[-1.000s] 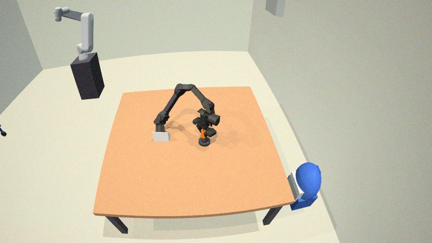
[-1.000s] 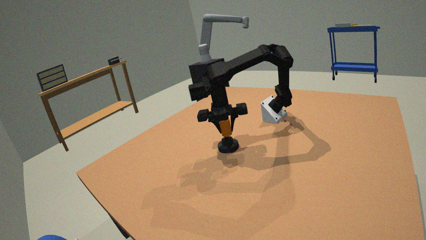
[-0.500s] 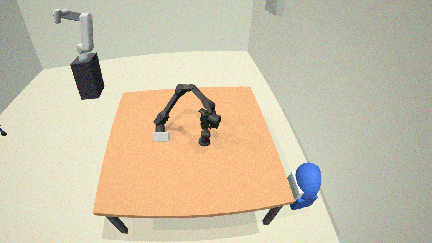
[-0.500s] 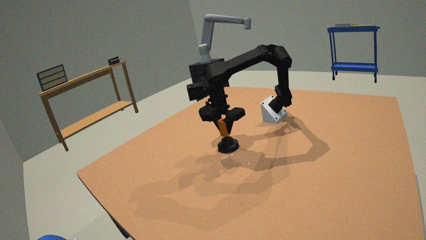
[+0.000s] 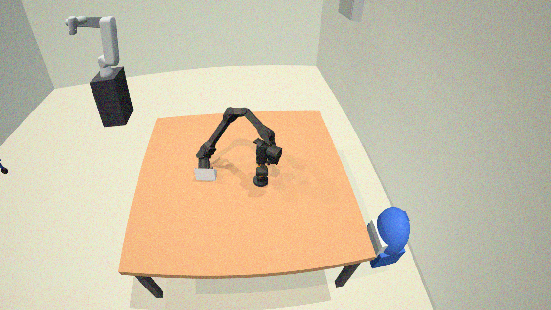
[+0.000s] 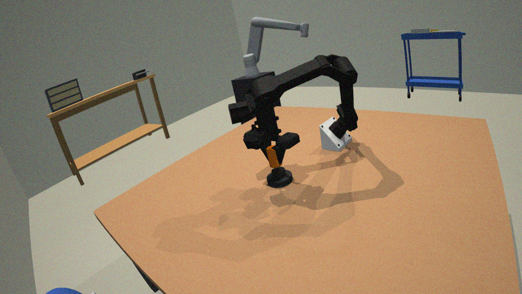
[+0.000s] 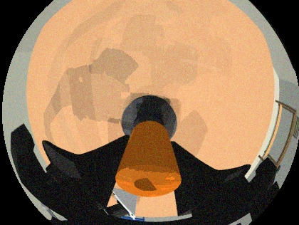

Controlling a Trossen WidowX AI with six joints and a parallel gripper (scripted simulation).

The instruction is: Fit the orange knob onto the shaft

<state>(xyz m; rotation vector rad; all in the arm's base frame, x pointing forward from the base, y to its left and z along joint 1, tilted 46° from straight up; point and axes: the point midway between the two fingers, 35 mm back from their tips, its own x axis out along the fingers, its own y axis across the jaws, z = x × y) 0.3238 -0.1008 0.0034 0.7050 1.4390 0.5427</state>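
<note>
Now: gripper tip 40 mm above the dark round pedestal. From my gripper tip the other things lie so: orange knob (20 mm above).
</note>
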